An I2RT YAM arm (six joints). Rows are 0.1 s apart.
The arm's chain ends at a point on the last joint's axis. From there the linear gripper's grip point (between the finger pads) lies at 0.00 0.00 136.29 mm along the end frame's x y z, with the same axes.
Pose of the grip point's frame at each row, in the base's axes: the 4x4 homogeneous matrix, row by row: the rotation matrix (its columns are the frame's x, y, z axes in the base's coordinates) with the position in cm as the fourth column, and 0 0 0 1 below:
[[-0.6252 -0.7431 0.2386 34.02], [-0.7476 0.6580 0.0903 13.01], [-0.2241 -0.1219 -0.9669 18.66], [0 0 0 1]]
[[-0.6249 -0.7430 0.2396 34.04], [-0.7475 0.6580 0.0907 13.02], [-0.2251 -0.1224 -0.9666 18.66], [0 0 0 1]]
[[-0.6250 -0.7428 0.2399 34.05], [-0.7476 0.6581 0.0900 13.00], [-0.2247 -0.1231 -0.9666 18.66], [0 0 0 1]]
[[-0.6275 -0.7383 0.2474 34.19], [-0.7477 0.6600 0.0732 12.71], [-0.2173 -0.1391 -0.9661 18.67], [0 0 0 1]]
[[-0.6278 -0.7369 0.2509 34.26], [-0.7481 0.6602 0.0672 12.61], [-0.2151 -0.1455 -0.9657 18.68], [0 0 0 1]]
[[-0.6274 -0.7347 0.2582 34.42], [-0.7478 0.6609 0.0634 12.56], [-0.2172 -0.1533 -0.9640 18.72], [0 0 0 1]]
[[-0.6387 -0.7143 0.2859 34.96], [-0.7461 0.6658 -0.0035 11.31], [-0.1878 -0.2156 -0.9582 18.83], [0 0 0 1]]
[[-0.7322 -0.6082 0.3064 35.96], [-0.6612 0.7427 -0.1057 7.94], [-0.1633 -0.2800 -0.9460 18.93], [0 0 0 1]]
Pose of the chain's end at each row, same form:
[[-0.6252 -0.7431 0.2386 30.77], [-0.7476 0.6580 0.0903 11.78], [-0.2241 -0.1219 -0.9669 31.84], [0 0 0 1]]
[[-0.6249 -0.7430 0.2396 30.77], [-0.7475 0.6580 0.0907 11.78], [-0.2251 -0.1224 -0.9666 31.83], [0 0 0 1]]
[[-0.6250 -0.7428 0.2399 30.78], [-0.7476 0.6581 0.0900 11.77], [-0.2247 -0.1231 -0.9666 31.83], [0 0 0 1]]
[[-0.6275 -0.7383 0.2474 30.82], [-0.7477 0.6600 0.0732 11.71], [-0.2173 -0.1391 -0.9661 31.84], [0 0 0 1]]
[[-0.6278 -0.7369 0.2509 30.84], [-0.7481 0.6602 0.0672 11.69], [-0.2151 -0.1455 -0.9657 31.84], [0 0 0 1]]
[[-0.6274 -0.7347 0.2582 30.90], [-0.7478 0.6609 0.0634 11.70], [-0.2172 -0.1533 -0.9640 31.86], [0 0 0 1]]
[[-0.6387 -0.7143 0.2859 31.06], [-0.7461 0.6658 -0.0035 11.36], [-0.1878 -0.2156 -0.9582 31.89], [0 0 0 1]]
[[-0.7322 -0.6082 0.3064 31.78], [-0.6612 0.7427 -0.1057 9.38], [-0.1633 -0.2800 -0.9460 31.82], [0 0 0 1]]

